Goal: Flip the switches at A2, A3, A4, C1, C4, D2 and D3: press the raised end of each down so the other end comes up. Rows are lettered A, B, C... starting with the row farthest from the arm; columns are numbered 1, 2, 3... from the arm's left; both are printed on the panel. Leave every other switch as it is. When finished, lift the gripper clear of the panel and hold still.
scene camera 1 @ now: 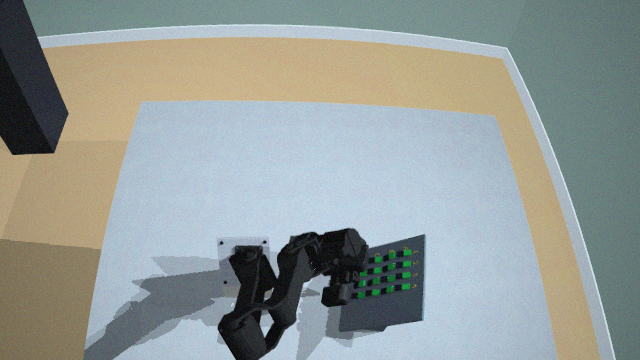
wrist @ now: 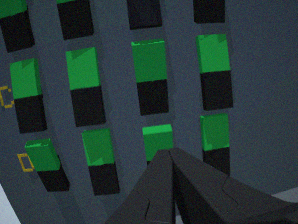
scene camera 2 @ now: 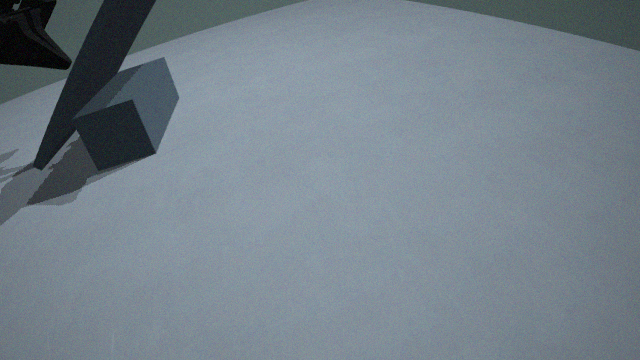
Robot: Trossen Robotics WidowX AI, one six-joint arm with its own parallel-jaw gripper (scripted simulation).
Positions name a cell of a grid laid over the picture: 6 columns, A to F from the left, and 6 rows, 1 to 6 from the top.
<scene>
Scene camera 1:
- my gripper: D5
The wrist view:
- my gripper: D5
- rocker switch: A4
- rocker switch: B3
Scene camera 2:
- my gripper: A2
</scene>
